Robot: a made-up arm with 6 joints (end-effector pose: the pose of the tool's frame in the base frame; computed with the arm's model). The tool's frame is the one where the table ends. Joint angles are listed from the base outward.
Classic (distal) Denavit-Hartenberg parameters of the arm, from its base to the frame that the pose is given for. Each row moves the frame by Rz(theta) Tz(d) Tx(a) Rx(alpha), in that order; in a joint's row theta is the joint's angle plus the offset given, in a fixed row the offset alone. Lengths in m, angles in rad.
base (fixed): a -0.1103, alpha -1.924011, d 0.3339, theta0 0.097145
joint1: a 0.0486, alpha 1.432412, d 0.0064, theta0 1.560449
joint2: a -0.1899, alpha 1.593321, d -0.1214, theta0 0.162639
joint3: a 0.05, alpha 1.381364, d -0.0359, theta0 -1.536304
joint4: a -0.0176, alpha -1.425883, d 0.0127, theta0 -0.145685
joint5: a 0.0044, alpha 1.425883, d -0.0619, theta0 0
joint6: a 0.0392, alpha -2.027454, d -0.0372, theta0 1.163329
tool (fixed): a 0, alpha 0, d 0.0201, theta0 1.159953
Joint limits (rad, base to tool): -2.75..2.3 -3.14..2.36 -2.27..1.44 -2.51..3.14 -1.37..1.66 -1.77..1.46
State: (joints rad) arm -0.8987 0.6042 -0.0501 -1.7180 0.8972 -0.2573
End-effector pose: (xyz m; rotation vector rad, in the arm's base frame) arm -0.2279 -0.1691 0.2951 1.7134 1.1390 -0.7288
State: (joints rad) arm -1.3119 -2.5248 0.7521 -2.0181 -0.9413 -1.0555
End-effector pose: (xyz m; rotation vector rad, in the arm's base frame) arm 0.0759 0.0402 0.1235 1.4379 -0.0233 0.6186
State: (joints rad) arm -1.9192 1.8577 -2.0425 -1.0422 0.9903 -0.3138
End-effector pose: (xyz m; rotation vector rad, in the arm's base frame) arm 0.0850 -0.2129 0.3432 -0.9328 0.8879 -0.2233
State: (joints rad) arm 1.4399 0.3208 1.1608 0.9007 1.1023 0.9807
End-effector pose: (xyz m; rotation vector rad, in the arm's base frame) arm 0.0212 0.0713 0.4980 -0.9097 0.6444 0.1280
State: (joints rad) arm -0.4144 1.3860 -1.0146 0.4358 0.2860 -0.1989
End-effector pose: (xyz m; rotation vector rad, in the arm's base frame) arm -0.2286 -0.2347 0.3728 -0.3940 2.3513 1.4127
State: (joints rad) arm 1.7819 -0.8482 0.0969 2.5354 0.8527 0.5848
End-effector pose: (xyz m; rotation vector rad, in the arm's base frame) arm -0.0383 0.2032 0.5197 0.1635 1.0834 2.8191
